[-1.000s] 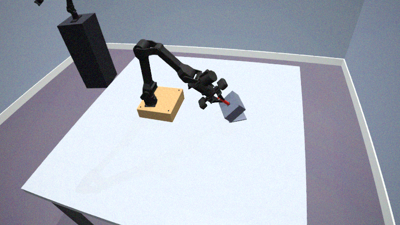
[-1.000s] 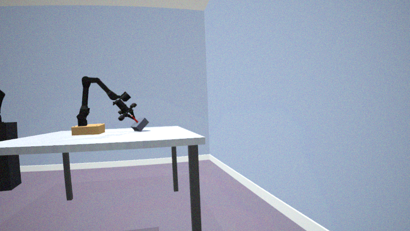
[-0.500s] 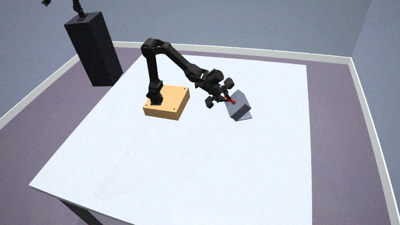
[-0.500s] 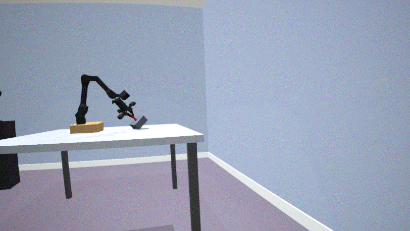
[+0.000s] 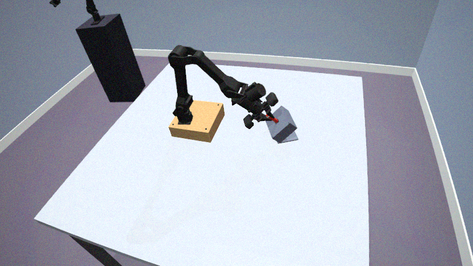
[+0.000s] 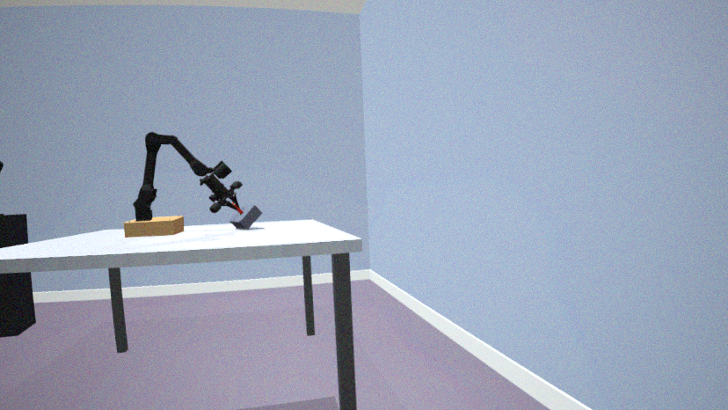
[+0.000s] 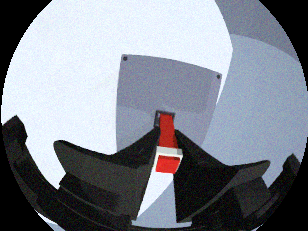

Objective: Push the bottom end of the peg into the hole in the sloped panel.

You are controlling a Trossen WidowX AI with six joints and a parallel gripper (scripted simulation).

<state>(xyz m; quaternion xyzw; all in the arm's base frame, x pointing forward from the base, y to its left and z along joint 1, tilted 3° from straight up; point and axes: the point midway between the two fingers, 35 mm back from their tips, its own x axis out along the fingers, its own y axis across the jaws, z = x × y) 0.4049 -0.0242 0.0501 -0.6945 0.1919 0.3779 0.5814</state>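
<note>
My gripper tip is now 4 cm above the sloped panel, 3 cm short of it and 1 cm to the right of it. The rest, counted from my gripper tip: peg 1 cm behind, 1 cm above.
</note>
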